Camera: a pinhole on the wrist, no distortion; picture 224 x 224 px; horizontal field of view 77.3 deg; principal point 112.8 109.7 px. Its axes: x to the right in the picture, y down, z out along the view. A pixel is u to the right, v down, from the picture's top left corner.
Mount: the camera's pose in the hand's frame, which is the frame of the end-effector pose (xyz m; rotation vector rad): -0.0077 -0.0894 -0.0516 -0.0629 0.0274 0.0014
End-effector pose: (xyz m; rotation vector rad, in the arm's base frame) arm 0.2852 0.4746 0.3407 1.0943 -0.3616 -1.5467
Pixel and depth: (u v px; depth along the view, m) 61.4 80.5 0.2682
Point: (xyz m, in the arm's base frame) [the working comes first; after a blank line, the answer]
In the camera's frame: -0.0984 -0.0559 0.2682

0.0234 0.5288 0.4048
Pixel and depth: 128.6 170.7 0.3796
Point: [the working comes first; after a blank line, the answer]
In the camera's frame: 0.0428 0.1653 0.3796

0.1002 0.3005 0.5574
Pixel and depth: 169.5 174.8 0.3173
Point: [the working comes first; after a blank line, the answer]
In the camera's frame: 0.1285 0.1475 0.3173

0.1441 0.2528 0.4718
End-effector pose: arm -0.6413 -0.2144 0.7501 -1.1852 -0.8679 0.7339
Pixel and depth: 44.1 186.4 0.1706
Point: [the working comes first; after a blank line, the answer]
In the camera's frame: -0.0837 0.0934 0.1706

-0.7845 -0.2316 0.7366
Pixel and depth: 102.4 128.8 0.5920
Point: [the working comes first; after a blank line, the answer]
In the camera's frame: -0.0440 0.0807 0.5920

-1.1267 0.0115 0.7924
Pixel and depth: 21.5 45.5 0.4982
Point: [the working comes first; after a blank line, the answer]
In the camera's frame: -0.3248 -0.2284 0.4982

-1.1946 -0.3327 1.0376
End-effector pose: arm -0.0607 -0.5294 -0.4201 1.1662 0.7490 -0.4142
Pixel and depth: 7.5 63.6 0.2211
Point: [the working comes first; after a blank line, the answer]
In the camera's frame: -0.1662 -0.0728 0.2211

-0.2178 -0.7619 -0.3645
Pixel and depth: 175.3 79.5 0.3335
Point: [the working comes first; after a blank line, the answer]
In the camera's frame: 0.1488 -0.0719 0.3335

0.0402 -0.8292 -0.5665
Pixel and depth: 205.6 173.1 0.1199
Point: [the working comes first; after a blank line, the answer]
In the camera's frame: 0.0794 0.0543 0.1199

-0.0073 -0.5913 -0.4800
